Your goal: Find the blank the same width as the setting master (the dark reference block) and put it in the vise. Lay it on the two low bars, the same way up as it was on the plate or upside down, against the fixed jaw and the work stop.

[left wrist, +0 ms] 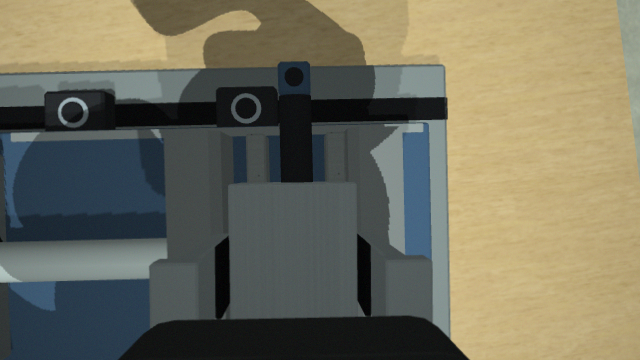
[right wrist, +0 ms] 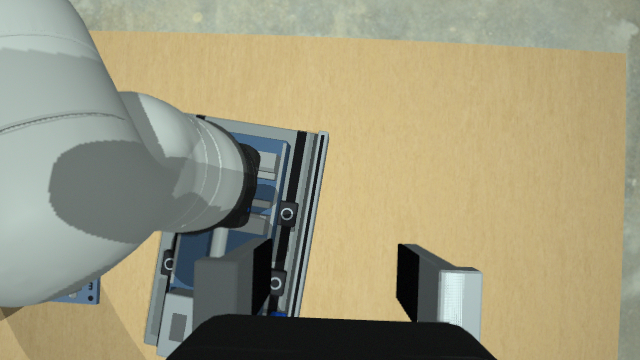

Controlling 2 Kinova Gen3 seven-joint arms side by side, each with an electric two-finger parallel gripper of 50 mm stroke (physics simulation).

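Places are measured from the left arm's base along level axes (x ahead, y left, z up), in millimetres.
Pixels of known places: left gripper, fingertip midpoint: [left wrist: 294,262]; right gripper, fingertip midpoint: [right wrist: 334,268].
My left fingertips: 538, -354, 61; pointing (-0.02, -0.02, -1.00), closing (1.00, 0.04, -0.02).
Observation:
For each thing: its top centre in the pictures, then the offset to it from my left fingertips, as dx, dy, dz. "pt": a spot on its surface instead.
- plain grey blank, middle of its top: [left wrist: 292,273] +0, -1, +18
- vise, middle of its top: [left wrist: 108,282] [right wrist: 218,247] -68, -10, +0
- black work stop, middle of its top: [left wrist: 295,138] -1, +46, -3
- pale round screw, surface spot: [left wrist: 85,260] [right wrist: 213,257] pt -82, -4, -13
- blue plate, middle of its top: [right wrist: 34,204] -87, +271, -91
My left gripper [left wrist: 294,262] is shut on a plain grey blank [left wrist: 293,240], which lies over the vise [left wrist: 416,200] [right wrist: 192,255] between its jaws. The blank's far end is at the black work stop [left wrist: 296,140]; contact is hard to tell. Beyond it show the two low bars [left wrist: 256,157] [left wrist: 335,156], running under the blank. The right jaw [left wrist: 370,200] is close beside the blank; I cannot tell if they touch or if the blank rests on the bars. My right gripper [right wrist: 334,268] is open and empty, above the table right of the vise. The setting master is not visible.
A pale round screw [left wrist: 85,260] [right wrist: 218,242] runs to the left jaw [left wrist: 192,195]. Black clamps [left wrist: 246,107] [left wrist: 75,111] [right wrist: 287,213] sit on the rail. The left arm [right wrist: 100,165] covers part of the vise in the right wrist view. A blue plate [right wrist: 94,292] shows partly at lower left.

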